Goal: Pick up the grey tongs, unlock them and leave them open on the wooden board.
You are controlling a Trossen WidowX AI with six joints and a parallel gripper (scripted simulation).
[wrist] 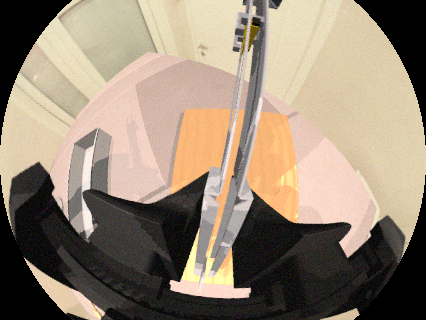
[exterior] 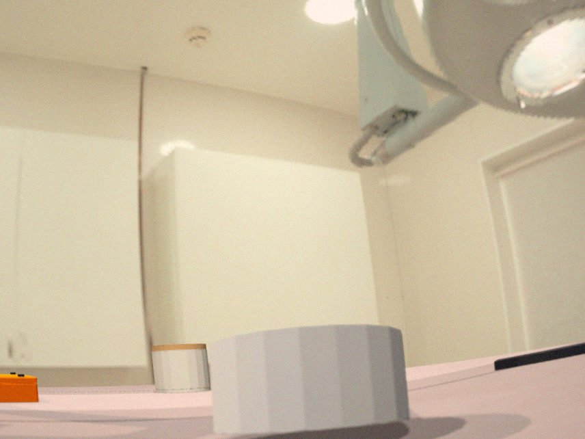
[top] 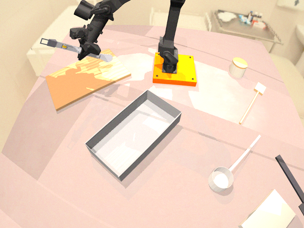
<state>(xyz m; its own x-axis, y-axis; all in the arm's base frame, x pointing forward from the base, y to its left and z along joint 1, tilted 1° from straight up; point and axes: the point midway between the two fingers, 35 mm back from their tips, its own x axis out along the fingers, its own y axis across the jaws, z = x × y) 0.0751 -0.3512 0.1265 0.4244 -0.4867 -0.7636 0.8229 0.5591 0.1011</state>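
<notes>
Right now the wooden board is 3 cm behind my gripper tip, 1 cm to the right of it and 12 cm below it. From my gripper tip the other things lie so: lidded jar 16 cm behind, 71 cm to the left, 10 cm below; grey roasting tin 24 cm ahead, 27 cm to the left, 10 cm below; yellow lock piece 2 cm ahead, 4 cm to the right, 8 cm above.
</notes>
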